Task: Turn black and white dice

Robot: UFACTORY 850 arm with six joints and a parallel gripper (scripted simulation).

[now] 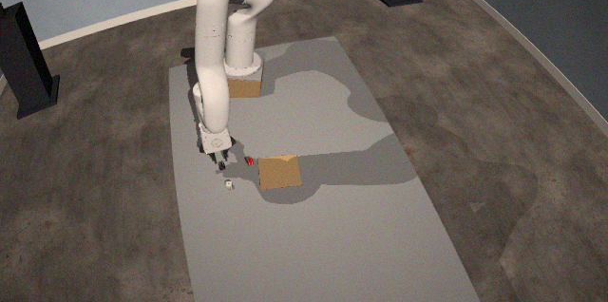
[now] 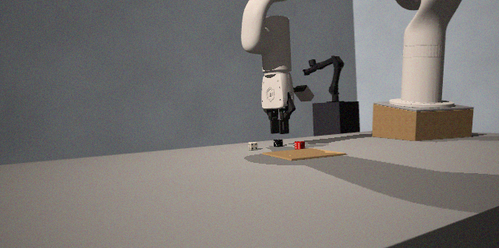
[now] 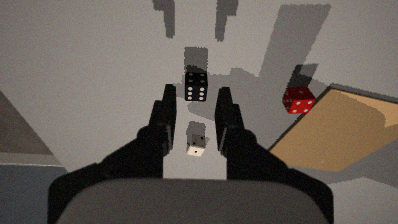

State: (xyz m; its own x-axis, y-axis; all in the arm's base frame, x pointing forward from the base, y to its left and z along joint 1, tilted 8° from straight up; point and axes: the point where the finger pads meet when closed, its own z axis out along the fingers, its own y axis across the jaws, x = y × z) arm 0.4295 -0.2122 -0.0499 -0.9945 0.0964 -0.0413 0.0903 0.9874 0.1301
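Right now the black die is 5 cm below my hand and 1 cm ahead of it. From my hand the other things lie so: tan mat 18 cm to the left, 10 cm ahead, 6 cm below; red die 10 cm to the left, 5 cm below, 3 cm ahead; white die 10 cm ahead, 5 cm below.
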